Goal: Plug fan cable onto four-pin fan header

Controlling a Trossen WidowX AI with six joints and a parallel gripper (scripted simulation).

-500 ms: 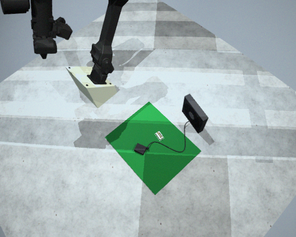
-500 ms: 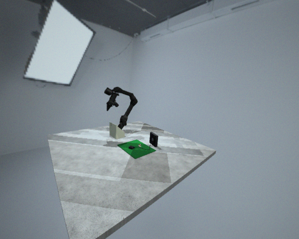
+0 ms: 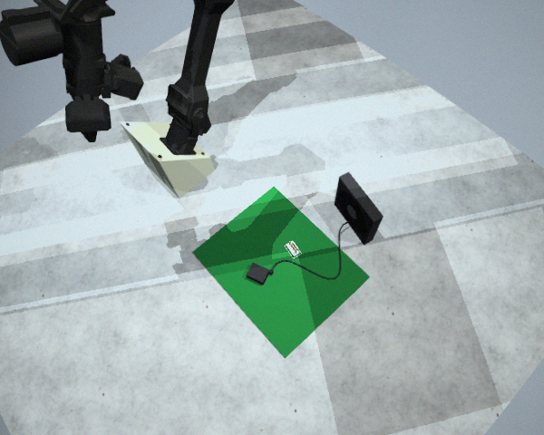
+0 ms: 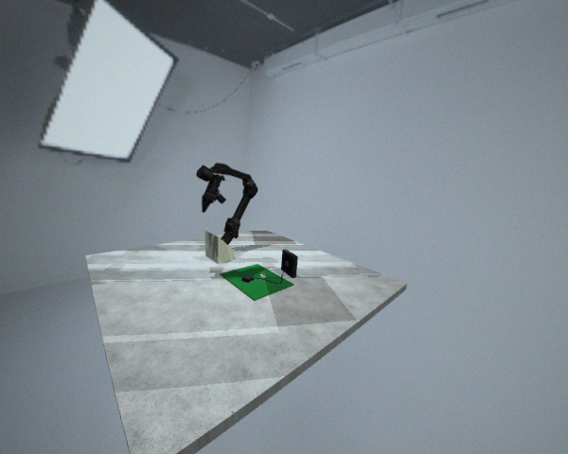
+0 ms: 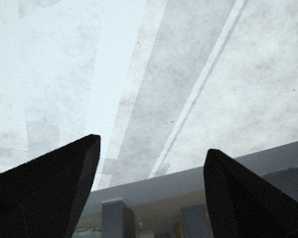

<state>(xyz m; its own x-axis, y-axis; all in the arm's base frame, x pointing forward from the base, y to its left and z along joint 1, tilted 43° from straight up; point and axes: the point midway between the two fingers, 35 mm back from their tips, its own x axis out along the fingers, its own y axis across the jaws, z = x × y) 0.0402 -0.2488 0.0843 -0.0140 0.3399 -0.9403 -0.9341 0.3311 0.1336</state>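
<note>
Now: gripper tip 29 cm short of the black plug, 9 cm to the right of it and 29 cm above it. Round my gripper tip: white four-pin fan header (30 cm ahead, 19 cm to the left, 30 cm below); then green board (31 cm ahead, 14 cm to the left, 32 cm below); then black cable (30 cm ahead, 12 cm to the left, 29 cm below).
</note>
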